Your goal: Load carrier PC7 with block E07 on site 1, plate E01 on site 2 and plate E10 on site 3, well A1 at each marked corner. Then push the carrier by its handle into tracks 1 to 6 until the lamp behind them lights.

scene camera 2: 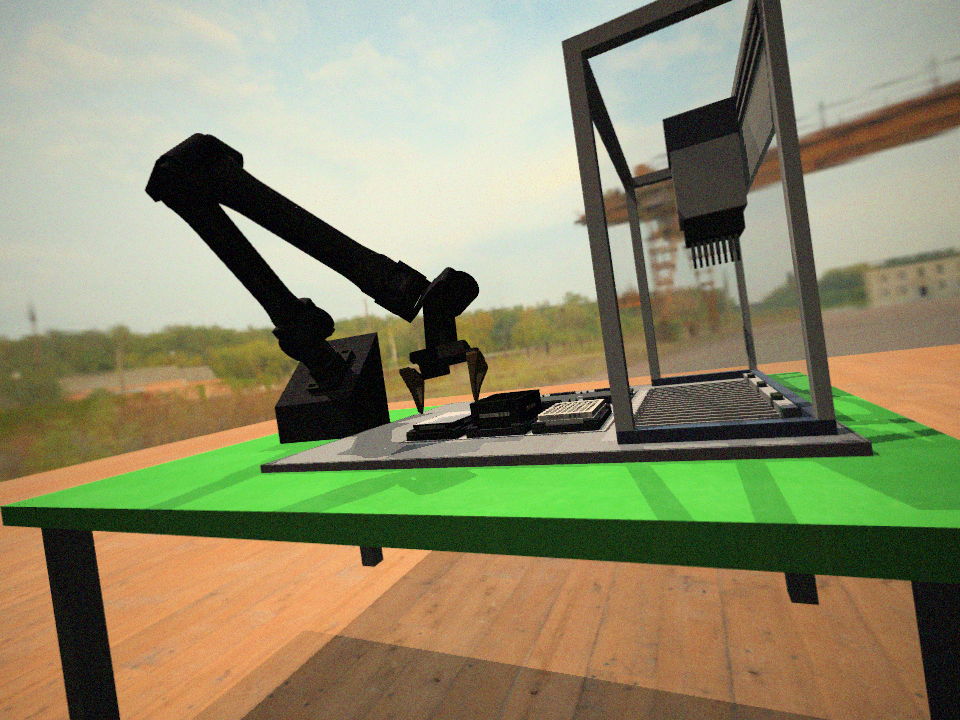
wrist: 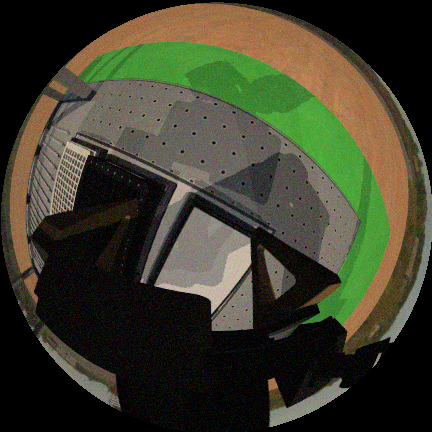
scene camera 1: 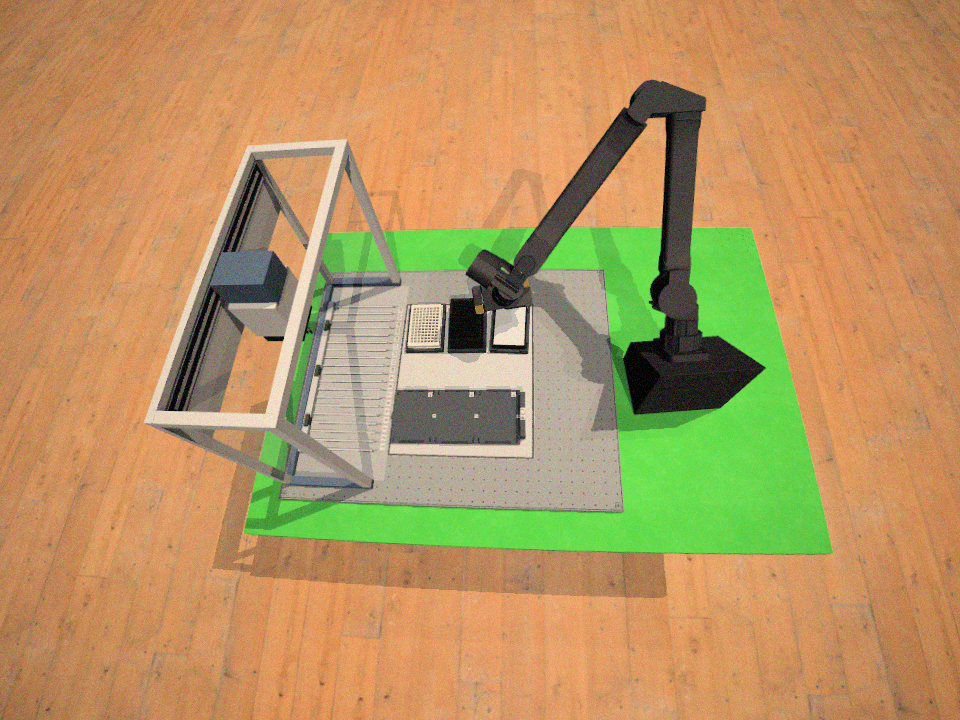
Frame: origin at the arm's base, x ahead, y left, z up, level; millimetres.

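Seen in the pictures: gripper, fingertip midpoint: [scene camera 2: 448, 407] [wrist: 196, 219]; arm's base at its link origin: [scene camera 2: 332, 372] [wrist: 323, 366] [scene camera 1: 679, 351].
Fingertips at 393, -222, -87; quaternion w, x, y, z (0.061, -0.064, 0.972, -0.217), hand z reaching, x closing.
Pixels of each thing's top centre, then the offset from my fingertips to it, as dx, dy, dz. Level surfaces: height alone.
- white flat-topped labware at its top centre: [wrist: 200, 276] [scene camera 2: 450, 417] [scene camera 1: 509, 324] -26, +59, -24
- black block at its top centre: [wrist: 94, 232] [scene camera 2: 505, 396] [scene camera 1: 465, 318] +86, +49, +3
- white well plate at its top centre: [wrist: 63, 188] [scene camera 2: 572, 406] [scene camera 1: 425, 324] +196, +41, -24
- dark carrier at its top centre: [scene camera 2: 553, 390] [scene camera 1: 456, 413] +117, +293, -21
- grey perforated plate at its surface level: dz -50
My gripper [scene camera 1: 502, 297] [scene camera 2: 448, 406] [wrist: 196, 219] is open and empty, low over the white flat-topped labware [scene camera 1: 509, 328] [scene camera 2: 438, 423] [wrist: 210, 245], which sits in a dark holder. In the wrist view one finger overlaps the black block and the other stands at the labware's opposite side. The black block [scene camera 1: 466, 325] [scene camera 2: 504, 409] [wrist: 112, 185] stands in the middle of the row, taller than its neighbours. A white well plate [scene camera 1: 424, 327] [scene camera 2: 573, 413] [wrist: 69, 172] is at the track end. The dark carrier [scene camera 1: 457, 427] lies flat, without labware, its handle [scene camera 1: 522, 416] towards the arm's side. Labels are unreadable.
The grooved tracks [scene camera 1: 352, 360] [scene camera 2: 697, 401] lie beneath a tall frame [scene camera 1: 314, 255] [scene camera 2: 600, 232]. A pipetting head [scene camera 1: 248, 279] [scene camera 2: 707, 174] hangs inside it. A pale board [scene camera 1: 465, 370] bears the holders and carrier on a grey perforated plate [scene camera 1: 573, 465] [wrist: 225, 130].
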